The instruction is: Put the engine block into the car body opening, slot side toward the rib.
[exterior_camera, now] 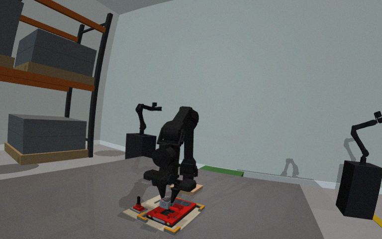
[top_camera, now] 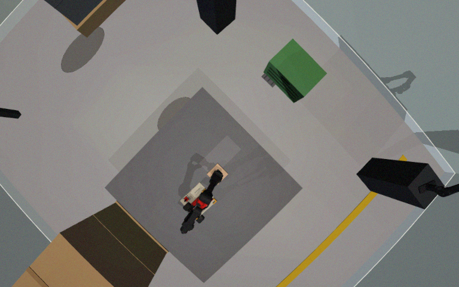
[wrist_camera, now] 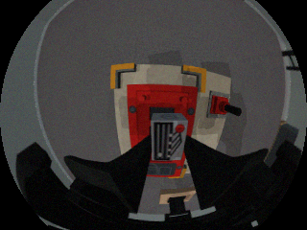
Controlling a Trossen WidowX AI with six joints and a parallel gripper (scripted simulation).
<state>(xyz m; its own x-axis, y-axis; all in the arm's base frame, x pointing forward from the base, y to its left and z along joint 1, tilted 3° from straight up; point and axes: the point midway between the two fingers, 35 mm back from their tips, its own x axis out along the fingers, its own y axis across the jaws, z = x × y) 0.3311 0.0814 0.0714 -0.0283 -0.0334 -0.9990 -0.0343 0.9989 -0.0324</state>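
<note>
The black post is 10 cm to the right of my gripper tip, 3 cm below it and 3 cm ahead of it. From my gripper tip the other things lie so: engine block 1 cm below.
</note>
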